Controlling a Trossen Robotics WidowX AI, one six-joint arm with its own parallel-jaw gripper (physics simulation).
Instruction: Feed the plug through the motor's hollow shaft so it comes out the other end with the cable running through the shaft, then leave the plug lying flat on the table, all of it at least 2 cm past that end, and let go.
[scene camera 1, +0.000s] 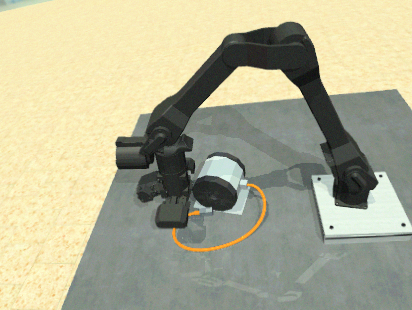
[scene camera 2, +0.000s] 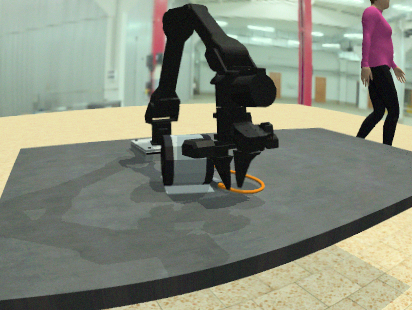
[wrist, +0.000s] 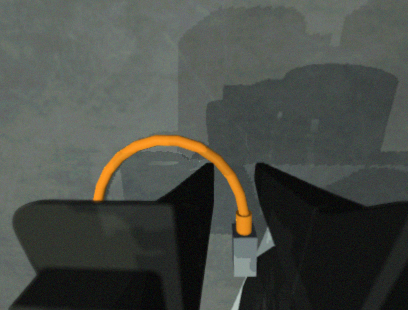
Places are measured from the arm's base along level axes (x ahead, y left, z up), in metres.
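Pixels of known places: gripper, fingertip midpoint: (scene camera 2: 233, 188) (wrist: 234, 170); arm's base, origin of the base link: (scene camera 1: 350, 196).
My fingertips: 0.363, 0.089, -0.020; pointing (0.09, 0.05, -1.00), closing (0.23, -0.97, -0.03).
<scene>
For each thing: its top centre in the pictures, then the offset to it from my fingertips, as dx, dy, dz. Level surfaces: height alone.
- motor, middle of its top: (scene camera 2: 185, 135) (scene camera 1: 217, 166) -0.080, -0.079, +0.091
- grey plug, middle of its top: (wrist: 245, 257) (scene camera 2: 215, 179) (scene camera 1: 205, 210) -0.053, -0.021, +0.003
- grey table, its level: dz -0.011
The motor (scene camera 1: 220, 171) (scene camera 2: 189, 162), a pale drum with black end caps, stands on a light base plate. An orange cable (scene camera 1: 265, 205) (scene camera 2: 263, 186) (wrist: 165, 140) leaves a small block on its side and loops over the table to the plug. The grey plug (scene camera 1: 206, 210) (wrist: 245, 256) lies outside the shaft, beside the motor's near end cap; it is hidden in scene camera 2. My gripper (scene camera 2: 234, 187) (wrist: 234, 170) points down beside the motor, its fingers partly open and empty. In the wrist view the plug shows in the gap, nearer the right finger. The shaft's opening is not clearly visible.
The arm's white mounting plate (scene camera 1: 327, 231) (scene camera 2: 142, 146) is on the grey table (scene camera 1: 125, 270) (scene camera 2: 325, 200). The motor stands close beside my gripper, and the cable loop passes near the fingers. A person (scene camera 2: 378, 50) stands beyond the table.
</scene>
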